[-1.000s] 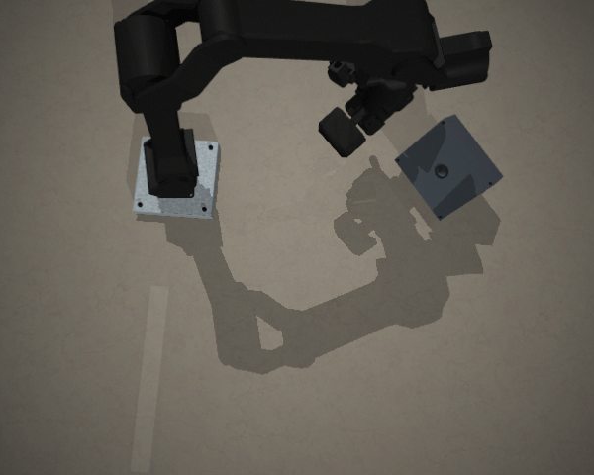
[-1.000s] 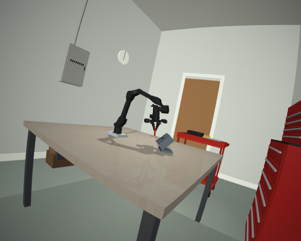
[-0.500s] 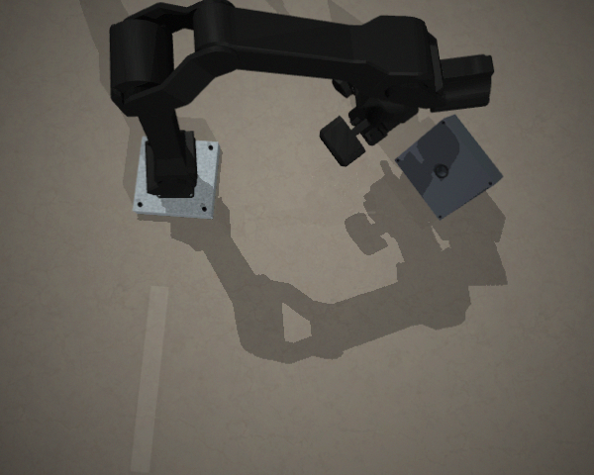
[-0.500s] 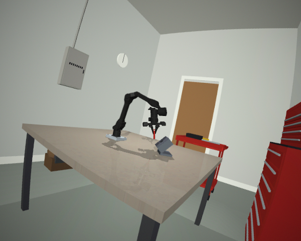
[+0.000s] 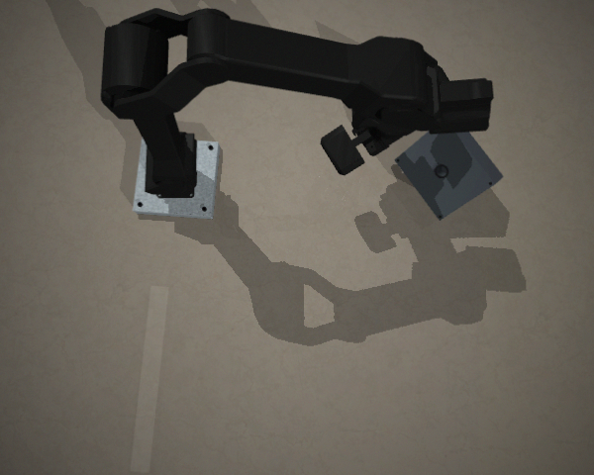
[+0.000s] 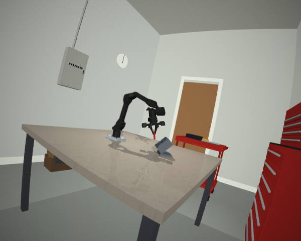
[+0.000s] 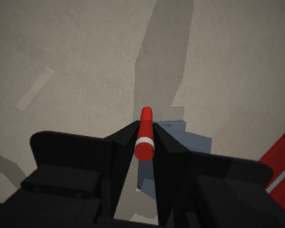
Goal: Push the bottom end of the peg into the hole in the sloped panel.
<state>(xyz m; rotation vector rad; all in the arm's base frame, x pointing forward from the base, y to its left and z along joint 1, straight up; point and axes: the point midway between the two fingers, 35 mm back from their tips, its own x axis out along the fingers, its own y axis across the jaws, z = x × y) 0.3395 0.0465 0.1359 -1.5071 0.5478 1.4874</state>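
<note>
The sloped panel lies 12 cm ahead of my gripper tip, 5 cm to the right of it and 5 cm below it. From my gripper tip the other things lie so: red peg: 2 cm above.
</note>
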